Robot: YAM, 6 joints.
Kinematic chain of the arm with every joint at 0, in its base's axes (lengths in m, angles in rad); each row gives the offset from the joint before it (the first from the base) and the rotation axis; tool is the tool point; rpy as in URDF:
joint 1: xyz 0 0 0.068 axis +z
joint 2: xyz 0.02 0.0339 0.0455 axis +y
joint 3: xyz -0.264 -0.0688 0 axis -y
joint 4: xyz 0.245 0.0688 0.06 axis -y
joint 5: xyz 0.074 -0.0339 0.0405 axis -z
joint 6: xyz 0.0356 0 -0.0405 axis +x
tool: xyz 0 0 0 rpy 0 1.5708 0
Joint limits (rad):
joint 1: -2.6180..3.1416
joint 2: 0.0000..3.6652
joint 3: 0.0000..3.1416
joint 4: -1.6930..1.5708
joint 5: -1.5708..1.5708
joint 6: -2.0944..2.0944
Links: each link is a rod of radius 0.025 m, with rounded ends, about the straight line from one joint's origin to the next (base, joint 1, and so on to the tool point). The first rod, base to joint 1, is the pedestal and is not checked.
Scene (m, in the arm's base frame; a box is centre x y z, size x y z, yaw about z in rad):
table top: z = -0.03
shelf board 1: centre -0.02 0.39 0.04 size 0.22 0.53 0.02 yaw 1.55
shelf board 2: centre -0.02 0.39 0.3 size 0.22 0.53 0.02 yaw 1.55
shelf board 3: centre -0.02 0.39 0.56 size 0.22 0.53 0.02 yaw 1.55
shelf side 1: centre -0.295 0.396 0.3 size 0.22 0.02 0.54 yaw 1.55
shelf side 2: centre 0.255 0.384 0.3 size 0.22 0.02 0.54 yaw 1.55
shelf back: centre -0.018 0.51 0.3 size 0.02 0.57 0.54 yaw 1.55
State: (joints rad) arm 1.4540 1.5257 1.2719 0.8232 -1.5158 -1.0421
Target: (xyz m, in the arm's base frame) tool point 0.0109 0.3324 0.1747
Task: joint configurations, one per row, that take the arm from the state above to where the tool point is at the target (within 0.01 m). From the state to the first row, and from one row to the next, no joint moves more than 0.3 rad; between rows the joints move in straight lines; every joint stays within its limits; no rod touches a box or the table.
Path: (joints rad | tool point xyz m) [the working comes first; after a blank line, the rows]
Joints at the target: 1.4308 1.7899 0.7812 0.7225 -1.5430 -1.0421
Straight joint move there: touches shelf board 2.

1: 1.4139 1.2485 1.0672 0.8388 -1.5433 -1.0421 | 0.0035 0.2500 0.4246
2: 1.3737 0.9712 0.8625 0.8544 -1.5708 -1.0421 | -0.0006 0.1790 0.4147
3: 1.3568 1.0255 0.6351 0.8291 -1.5708 -1.0421 | 0.0076 0.2025 0.3329
4: 1.3399 1.0797 0.4076 0.8039 -1.5708 -1.0421 | 0.0106 0.2008 0.2504
5: 1.3230 1.1340 0.1802 0.7786 -1.5708 -1.0421 | 0.0076 0.1754 0.1747
6: 1.3590 1.3526 0.3805 0.7599 -1.5615 -1.0421 | 0.0121 0.2257 0.1870
7: 1.3949 1.5713 0.5809 0.7412 -1.5523 -1.0421 | 0.0134 0.2790 0.1871
8: 1.4308 1.7899 0.7812 0.7225 -1.5430 -1.0421 | 0.0109 0.3324 0.1747

